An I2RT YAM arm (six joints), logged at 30 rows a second.
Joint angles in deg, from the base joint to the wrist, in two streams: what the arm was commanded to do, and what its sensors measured. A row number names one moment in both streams.
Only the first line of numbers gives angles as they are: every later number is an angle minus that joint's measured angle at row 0.
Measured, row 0:
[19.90, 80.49, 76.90, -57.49, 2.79, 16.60]
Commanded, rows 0 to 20:
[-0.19, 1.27, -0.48, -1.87, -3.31, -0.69]
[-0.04, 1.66, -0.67, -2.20, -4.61, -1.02]
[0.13, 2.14, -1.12, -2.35, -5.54, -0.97]
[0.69, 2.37, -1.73, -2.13, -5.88, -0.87]
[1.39, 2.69, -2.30, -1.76, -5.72, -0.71]
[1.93, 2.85, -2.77, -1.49, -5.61, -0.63]
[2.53, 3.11, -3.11, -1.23, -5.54, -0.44]
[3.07, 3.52, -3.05, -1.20, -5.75, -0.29]
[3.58, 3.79, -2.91, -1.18, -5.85, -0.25]
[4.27, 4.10, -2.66, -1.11, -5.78, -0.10]
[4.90, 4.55, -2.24, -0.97, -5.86, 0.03]
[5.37, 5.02, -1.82, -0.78, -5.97, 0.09]
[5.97, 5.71, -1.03, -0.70, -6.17, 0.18]
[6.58, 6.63, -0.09, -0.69, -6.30, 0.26]
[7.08, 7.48, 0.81, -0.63, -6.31, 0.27]
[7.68, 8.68, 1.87, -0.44, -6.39, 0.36]
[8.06, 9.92, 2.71, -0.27, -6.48, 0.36]
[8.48, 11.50, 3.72, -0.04, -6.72, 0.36]
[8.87, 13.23, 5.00, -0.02, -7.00, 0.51]
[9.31, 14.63, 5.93, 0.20, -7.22, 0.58]
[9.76, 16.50, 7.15, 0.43, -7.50, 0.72]
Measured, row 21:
[8.85, 13.29, 4.38, -0.18, -6.39, 0.09]
